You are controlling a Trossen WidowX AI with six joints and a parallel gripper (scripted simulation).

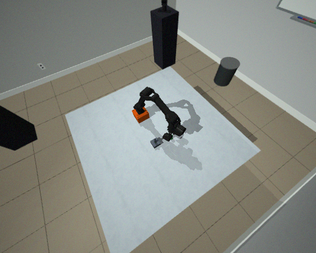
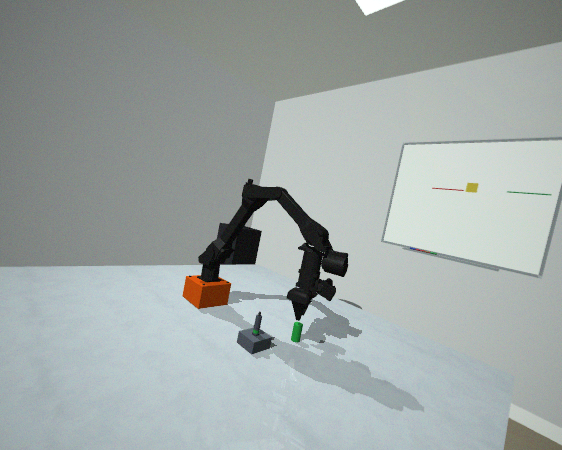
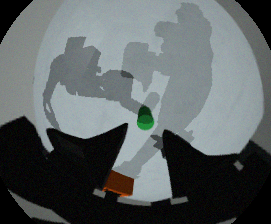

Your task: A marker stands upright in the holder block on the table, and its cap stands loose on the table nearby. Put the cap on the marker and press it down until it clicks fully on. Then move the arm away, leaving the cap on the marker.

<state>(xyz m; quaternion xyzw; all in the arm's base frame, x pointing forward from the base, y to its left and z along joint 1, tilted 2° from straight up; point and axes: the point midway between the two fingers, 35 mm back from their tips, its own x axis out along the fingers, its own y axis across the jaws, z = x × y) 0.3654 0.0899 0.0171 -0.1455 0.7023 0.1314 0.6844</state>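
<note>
The green cap is 4 cm below my gripper tip.
</note>
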